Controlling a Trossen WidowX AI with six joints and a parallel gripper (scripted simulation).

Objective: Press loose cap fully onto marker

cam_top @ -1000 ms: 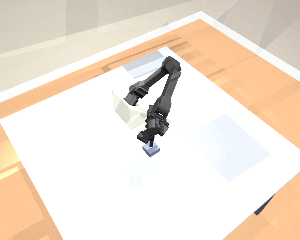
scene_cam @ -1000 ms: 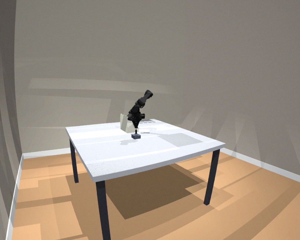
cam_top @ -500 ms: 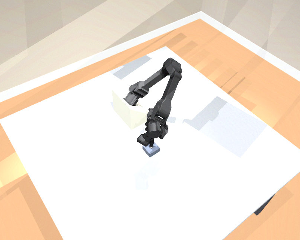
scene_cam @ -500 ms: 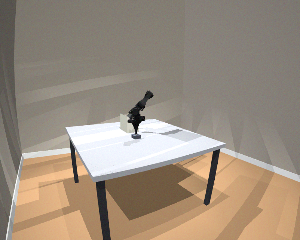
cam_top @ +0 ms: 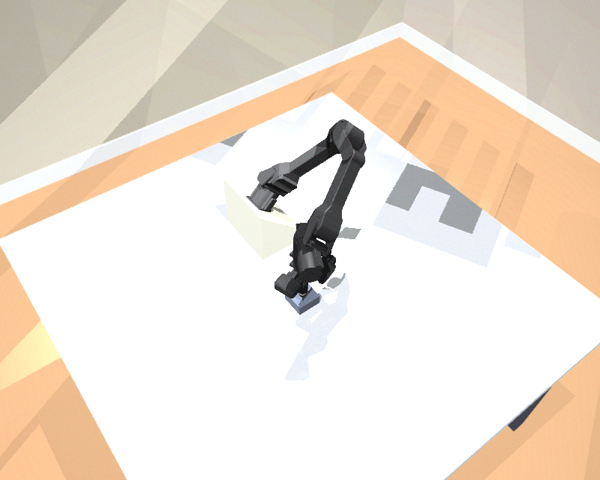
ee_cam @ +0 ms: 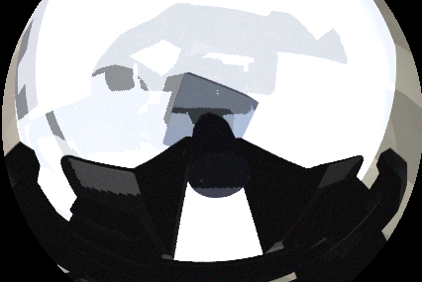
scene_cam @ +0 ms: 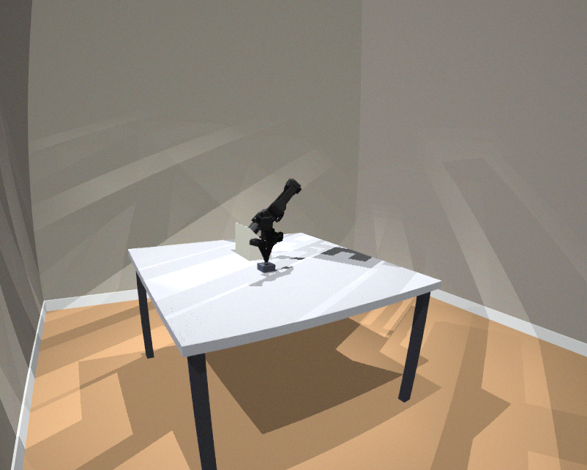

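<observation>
The dark marker cap lies 10 mm above my gripper tip.
</observation>
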